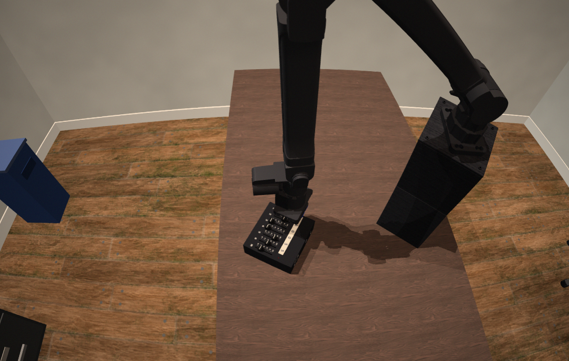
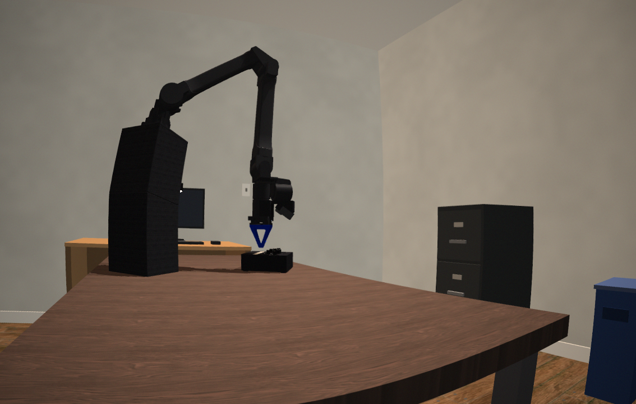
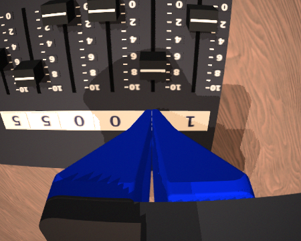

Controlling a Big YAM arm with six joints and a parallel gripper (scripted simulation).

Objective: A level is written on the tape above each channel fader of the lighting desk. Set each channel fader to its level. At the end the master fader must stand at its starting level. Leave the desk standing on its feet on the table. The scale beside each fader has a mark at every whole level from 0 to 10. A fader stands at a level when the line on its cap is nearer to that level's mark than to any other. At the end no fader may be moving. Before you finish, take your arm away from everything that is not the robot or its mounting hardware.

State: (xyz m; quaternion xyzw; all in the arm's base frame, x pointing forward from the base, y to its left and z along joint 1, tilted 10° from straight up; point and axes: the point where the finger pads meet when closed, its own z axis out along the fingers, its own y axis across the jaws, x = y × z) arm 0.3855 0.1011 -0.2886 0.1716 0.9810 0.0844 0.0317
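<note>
The fader 2 lies 20 mm ahead of my hand, 10 mm to the right of it and 20 mm below it. Round my hand: fader 4: 60 mm ahead, 20 mm to the left, 20 mm below; fader 1: 40 mm ahead, 40 mm to the right, 20 mm below; fader 3: 60 mm ahead, 20 mm below.
</note>
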